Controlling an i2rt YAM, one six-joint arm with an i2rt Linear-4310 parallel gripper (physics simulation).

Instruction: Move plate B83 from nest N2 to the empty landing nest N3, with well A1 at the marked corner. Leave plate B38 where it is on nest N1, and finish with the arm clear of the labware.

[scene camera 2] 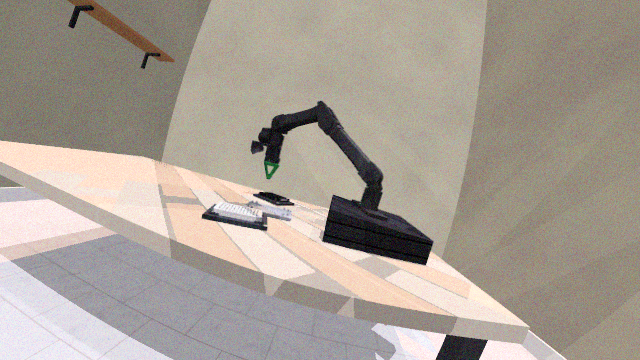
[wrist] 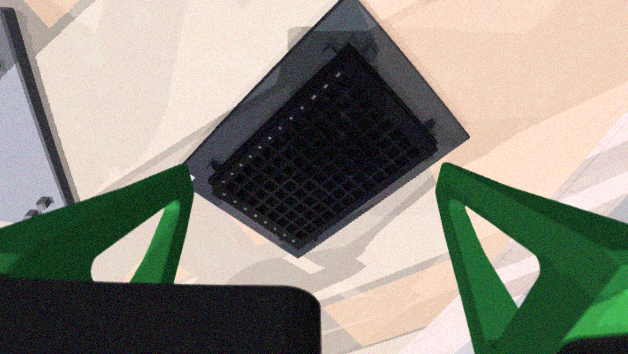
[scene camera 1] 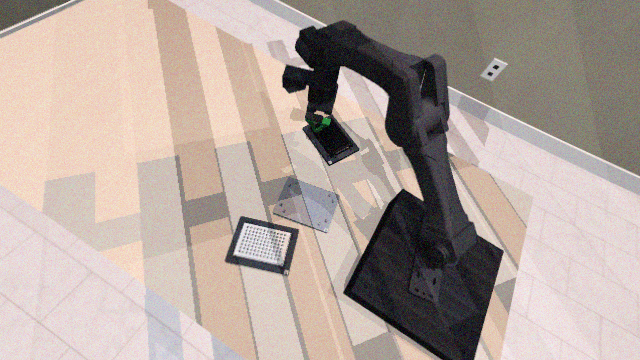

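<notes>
A black well plate [scene camera 1: 332, 139] [scene camera 2: 273, 197] [wrist: 325, 150] sits on a dark nest [scene camera 1: 342, 157] [wrist: 415, 95]. A white well plate [scene camera 1: 262, 243] [scene camera 2: 237, 212] sits on another dark nest [scene camera 1: 260, 268] [scene camera 2: 240, 223]. The empty grey-blue nest [scene camera 1: 310, 205] [scene camera 2: 274, 210] [wrist: 15, 125] with small posts lies between them. I cannot read B83, B38 or nest numbers. My gripper [scene camera 1: 318, 122] [scene camera 2: 269, 176] [wrist: 314, 177] is open and empty, above the black plate, which lies askew to the fingers in the wrist view. The left finger hides part of that nest's corner marker.
The arm's black base block [scene camera 1: 425, 310] [scene camera 2: 377, 235] stands on the table right of the nests. A wooden wall shelf [scene camera 2: 125, 32] is at the upper left in scene camera 2. A wall outlet [scene camera 1: 494, 69] is behind the arm. Shadow patches cross the table.
</notes>
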